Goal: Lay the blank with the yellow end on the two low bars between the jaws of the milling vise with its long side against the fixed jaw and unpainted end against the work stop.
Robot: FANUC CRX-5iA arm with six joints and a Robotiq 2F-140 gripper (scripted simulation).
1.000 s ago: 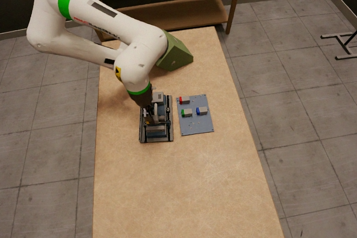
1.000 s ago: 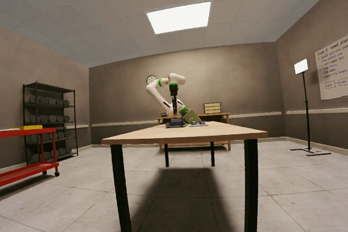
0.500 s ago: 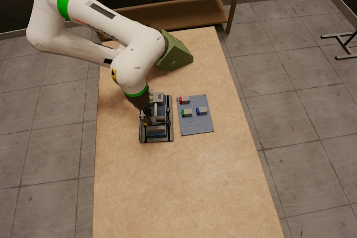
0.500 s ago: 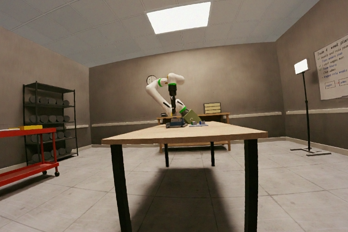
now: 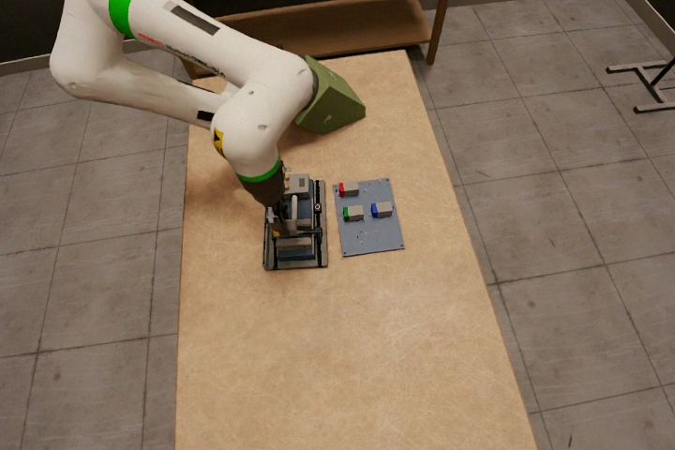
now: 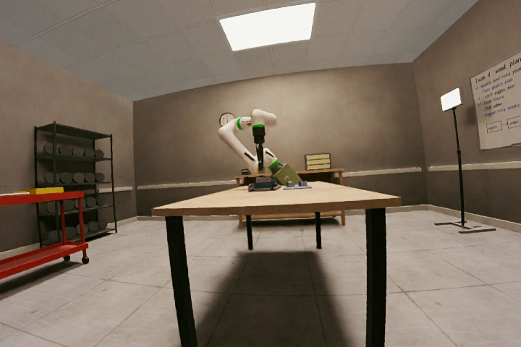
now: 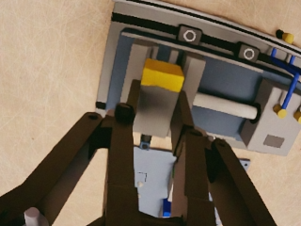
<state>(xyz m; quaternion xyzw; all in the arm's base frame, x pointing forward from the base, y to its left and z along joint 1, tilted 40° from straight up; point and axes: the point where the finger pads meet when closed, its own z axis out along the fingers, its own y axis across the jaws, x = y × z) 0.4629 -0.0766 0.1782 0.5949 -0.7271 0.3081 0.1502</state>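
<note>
My hand is 30 mm short of the fixed jaw, 10 mm to the right of it and 100 mm above it. From my hand the other things lie so: green-ended blank (40 mm behind, 210 mm to the left, 150 mm below); hose end block (160 mm behind, 60 mm to the left, 100 mm below); work stop (10 mm ahead, 60 mm to the left, 90 mm below).
</note>
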